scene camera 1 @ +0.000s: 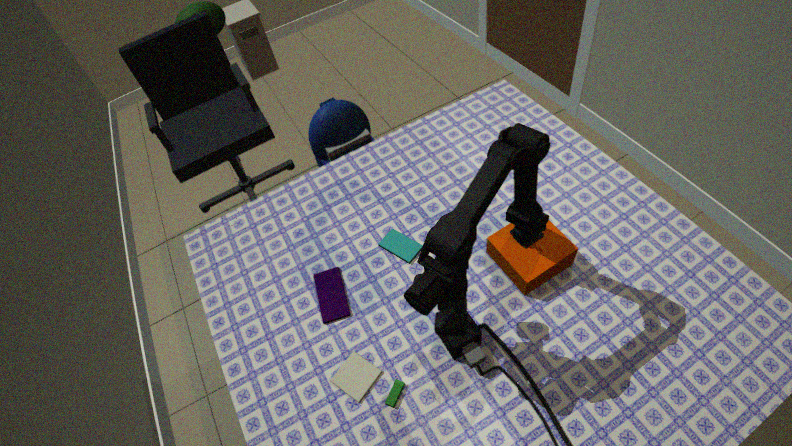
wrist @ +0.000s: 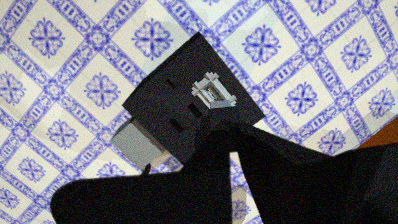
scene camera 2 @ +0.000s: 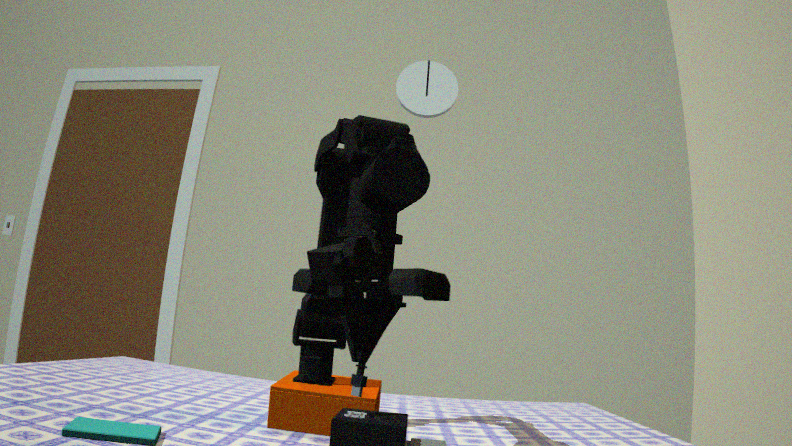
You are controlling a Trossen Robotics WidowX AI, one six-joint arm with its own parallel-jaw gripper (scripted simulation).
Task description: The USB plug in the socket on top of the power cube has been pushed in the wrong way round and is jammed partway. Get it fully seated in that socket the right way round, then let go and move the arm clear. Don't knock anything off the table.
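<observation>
Visible: USB socket, teal block, cream block, purple block. Dark USB plug held in my gripper. Gripper visible in the wrist view and scene camera 1.
</observation>
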